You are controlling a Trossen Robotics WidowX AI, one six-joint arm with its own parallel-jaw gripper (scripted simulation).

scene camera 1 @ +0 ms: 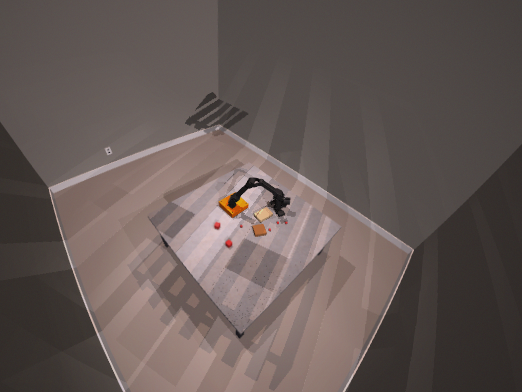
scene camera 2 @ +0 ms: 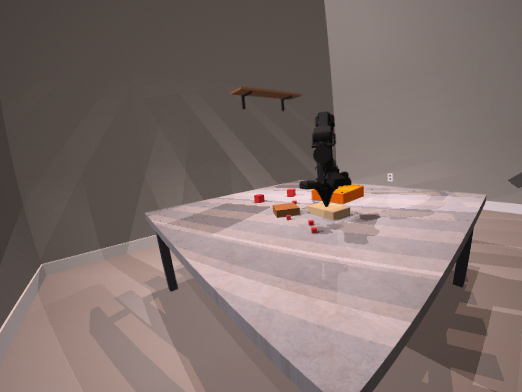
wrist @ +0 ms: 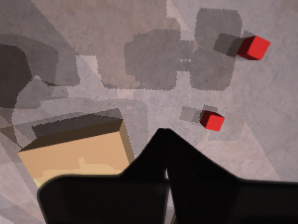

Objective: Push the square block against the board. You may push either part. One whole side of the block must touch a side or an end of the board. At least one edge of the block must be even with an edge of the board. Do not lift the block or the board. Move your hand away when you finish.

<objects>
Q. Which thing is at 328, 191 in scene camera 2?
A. The gripper.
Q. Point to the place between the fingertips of the gripper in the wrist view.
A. At 163, 133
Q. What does the gripper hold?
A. Nothing.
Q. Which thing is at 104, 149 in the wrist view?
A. A board.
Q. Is the gripper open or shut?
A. Shut.
</objects>
